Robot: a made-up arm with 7 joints.
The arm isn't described. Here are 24 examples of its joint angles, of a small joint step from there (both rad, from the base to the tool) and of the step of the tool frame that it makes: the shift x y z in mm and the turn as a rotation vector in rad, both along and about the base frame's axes.
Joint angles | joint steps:
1: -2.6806 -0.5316 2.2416 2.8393 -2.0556 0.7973 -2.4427 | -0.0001 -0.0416 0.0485 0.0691 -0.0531 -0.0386 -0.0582
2: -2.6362 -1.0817 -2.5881 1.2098 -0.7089 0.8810 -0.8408 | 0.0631 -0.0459 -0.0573 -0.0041 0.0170 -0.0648 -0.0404
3: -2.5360 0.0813 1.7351 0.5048 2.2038 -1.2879 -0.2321 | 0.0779 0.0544 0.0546 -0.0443 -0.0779 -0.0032 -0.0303
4: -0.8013 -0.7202 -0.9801 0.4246 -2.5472 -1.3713 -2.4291 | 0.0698 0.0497 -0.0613 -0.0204 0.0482 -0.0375 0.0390
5: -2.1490 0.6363 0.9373 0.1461 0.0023 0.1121 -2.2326 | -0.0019 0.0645 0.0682 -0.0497 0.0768 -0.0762 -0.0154
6: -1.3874 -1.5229 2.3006 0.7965 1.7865 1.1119 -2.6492 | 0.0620 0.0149 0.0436 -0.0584 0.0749 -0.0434 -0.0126
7: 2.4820 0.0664 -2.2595 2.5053 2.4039 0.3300 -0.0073 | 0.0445 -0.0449 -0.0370 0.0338 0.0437 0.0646 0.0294
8: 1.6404 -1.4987 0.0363 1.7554 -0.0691 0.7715 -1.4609 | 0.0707 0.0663 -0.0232 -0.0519 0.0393 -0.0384 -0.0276
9: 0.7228 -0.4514 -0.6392 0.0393 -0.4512 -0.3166 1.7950 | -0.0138 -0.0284 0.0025 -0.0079 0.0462 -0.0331 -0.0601
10: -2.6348 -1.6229 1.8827 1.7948 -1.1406 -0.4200 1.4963 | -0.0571 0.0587 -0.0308 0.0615 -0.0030 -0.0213 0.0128
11: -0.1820 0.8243 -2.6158 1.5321 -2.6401 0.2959 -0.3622 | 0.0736 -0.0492 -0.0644 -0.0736 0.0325 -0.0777 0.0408
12: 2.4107 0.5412 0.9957 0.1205 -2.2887 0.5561 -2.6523 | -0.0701 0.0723 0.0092 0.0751 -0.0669 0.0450 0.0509
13: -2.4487 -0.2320 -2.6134 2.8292 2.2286 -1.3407 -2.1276 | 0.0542 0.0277 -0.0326 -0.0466 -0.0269 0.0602 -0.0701
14: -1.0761 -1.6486 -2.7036 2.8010 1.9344 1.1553 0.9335 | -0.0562 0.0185 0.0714 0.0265 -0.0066 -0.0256 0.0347
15: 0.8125 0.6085 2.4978 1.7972 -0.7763 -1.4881 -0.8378 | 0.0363 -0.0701 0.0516 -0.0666 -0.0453 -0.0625 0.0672
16: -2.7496 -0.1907 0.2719 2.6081 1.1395 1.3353 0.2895 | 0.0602 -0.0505 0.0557 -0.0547 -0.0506 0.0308 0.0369
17: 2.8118 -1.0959 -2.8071 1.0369 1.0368 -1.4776 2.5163 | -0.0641 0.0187 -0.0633 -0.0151 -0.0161 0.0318 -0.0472
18: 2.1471 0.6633 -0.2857 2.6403 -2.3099 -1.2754 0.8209 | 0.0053 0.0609 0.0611 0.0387 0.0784 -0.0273 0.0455
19: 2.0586 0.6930 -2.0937 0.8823 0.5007 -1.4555 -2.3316 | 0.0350 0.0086 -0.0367 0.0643 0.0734 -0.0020 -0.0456
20: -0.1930 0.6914 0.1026 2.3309 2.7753 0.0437 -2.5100 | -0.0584 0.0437 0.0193 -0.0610 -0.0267 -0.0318 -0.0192
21: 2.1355 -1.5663 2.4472 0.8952 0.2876 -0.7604 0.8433 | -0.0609 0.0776 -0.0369 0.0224 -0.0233 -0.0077 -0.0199
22: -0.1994 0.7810 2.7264 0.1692 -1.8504 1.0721 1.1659 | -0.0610 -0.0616 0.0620 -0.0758 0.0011 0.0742 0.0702
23: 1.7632 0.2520 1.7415 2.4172 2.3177 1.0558 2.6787 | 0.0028 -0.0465 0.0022 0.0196 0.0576 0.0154 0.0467
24: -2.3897 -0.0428 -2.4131 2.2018 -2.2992 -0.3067 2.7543 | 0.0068 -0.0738 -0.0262 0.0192 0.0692 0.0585 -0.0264
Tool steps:
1: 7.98 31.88 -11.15 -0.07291 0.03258 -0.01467
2: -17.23 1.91 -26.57 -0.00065 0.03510 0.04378
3: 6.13 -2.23 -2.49 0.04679 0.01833 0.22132
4: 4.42 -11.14 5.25 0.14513 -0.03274 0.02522
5: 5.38 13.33 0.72 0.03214 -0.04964 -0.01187
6: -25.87 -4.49 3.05 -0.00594 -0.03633 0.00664
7: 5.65 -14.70 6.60 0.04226 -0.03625 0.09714
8: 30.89 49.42 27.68 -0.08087 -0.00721 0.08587
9: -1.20 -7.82 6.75 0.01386 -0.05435 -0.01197
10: 20.53 -17.55 40.58 0.03149 -0.07445 0.00489
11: -32.12 27.14 -14.02 -0.04683 -0.19997 0.05918
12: -32.27 5.09 -12.12 -0.06321 0.07557 -0.09686
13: -8.78 4.24 9.27 -0.08083 -0.09708 0.03496
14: 28.45 30.90 29.51 -0.03233 0.06656 -0.06881
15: -31.62 -43.94 -2.32 0.17224 -0.05163 0.14480
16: 42.90 -6.54 -8.62 0.07403 -0.00623 0.07241
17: -13.48 -45.11 0.64 -0.04153 0.06361 -0.05424
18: -24.18 -9.03 -18.94 -0.12016 0.07330 0.07958
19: -18.05 -0.40 15.74 0.04888 -0.09916 -0.01596
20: -1.17 -33.92 -52.09 -0.01086 0.13629 -0.05024
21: -19.82 -24.74 31.91 -0.07584 -0.01263 -0.01539
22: 8.59 -10.47 -15.75 0.03191 -0.08485 -0.07670
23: 13.72 -25.37 7.38 0.02007 0.02180 0.08987
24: 35.22 24.70 -3.54 0.01516 0.10447 -0.03228
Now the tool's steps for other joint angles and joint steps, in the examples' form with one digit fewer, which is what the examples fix.
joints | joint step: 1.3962 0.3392 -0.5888 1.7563 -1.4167 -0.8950 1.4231 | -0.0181 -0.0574 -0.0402 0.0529 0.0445 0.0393 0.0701
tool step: 19.3 -24.8 47.2 0.1146 0.0414 -0.0903
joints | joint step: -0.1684 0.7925 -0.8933 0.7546 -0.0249 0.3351 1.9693 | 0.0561 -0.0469 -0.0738 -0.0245 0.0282 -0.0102 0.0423
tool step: 0.3 1.7 24.6 -0.0777 -0.0570 -0.0626
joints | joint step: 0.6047 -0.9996 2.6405 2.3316 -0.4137 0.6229 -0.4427 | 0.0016 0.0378 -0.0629 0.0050 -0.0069 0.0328 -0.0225
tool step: -1.2 22.4 33.1 0.0534 0.0404 -0.0438
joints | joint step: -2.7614 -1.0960 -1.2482 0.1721 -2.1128 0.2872 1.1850 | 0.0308 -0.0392 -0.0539 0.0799 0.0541 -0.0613 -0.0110
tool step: -4.6 25.2 8.2 -0.1020 0.0769 -0.0317
